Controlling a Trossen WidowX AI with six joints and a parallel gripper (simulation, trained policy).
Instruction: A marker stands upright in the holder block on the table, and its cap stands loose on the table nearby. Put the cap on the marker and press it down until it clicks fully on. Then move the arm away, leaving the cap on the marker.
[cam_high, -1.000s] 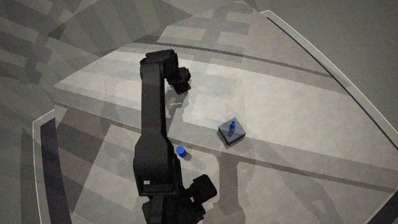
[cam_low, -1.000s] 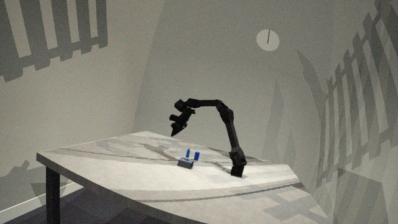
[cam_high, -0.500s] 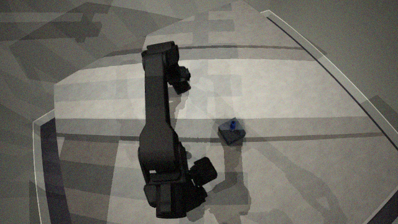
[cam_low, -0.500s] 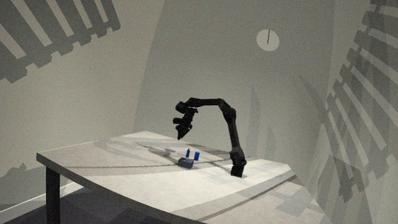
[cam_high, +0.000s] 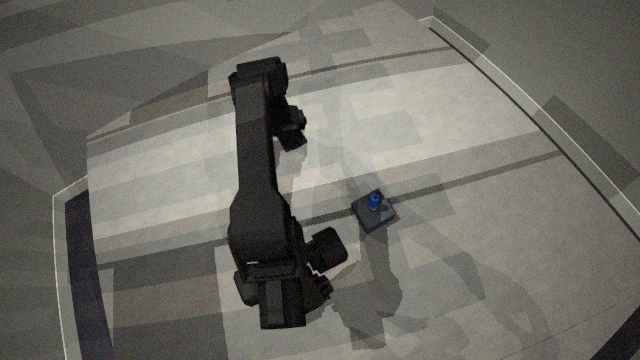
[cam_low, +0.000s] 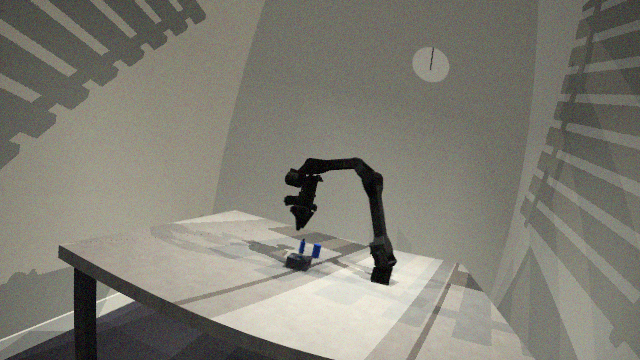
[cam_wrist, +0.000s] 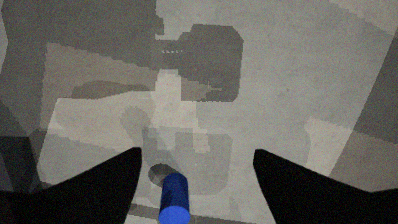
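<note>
My gripper tip is 9 cm past the blue cap, 6 cm above it and 2 cm to the right of it. From my gripper tip the other things lie so: dark holder block: 21 cm to the left, 7 cm below, 7 cm behind.
</note>
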